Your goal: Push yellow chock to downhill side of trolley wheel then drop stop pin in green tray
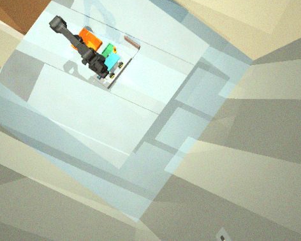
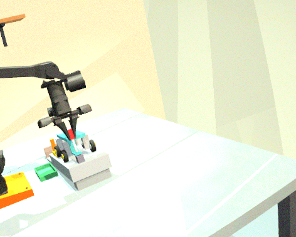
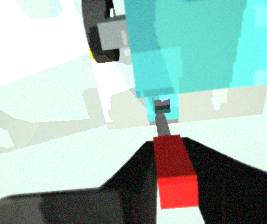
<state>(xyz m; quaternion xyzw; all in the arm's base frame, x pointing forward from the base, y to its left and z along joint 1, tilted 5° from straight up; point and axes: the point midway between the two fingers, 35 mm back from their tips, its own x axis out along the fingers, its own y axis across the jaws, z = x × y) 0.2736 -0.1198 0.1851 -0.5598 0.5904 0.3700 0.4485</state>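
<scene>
My gripper tip is 21 cm to the right of the green tray, 17 cm above it and 7 cm past it. Round my gripper tip: grey ramp: 12 cm below, 10 cm to the left, 3 cm ahead; then red-headed stop pin: right at my gripper tip; then cyan trolley: 10 cm to the left, 6 cm below, 3 cm ahead.
</scene>
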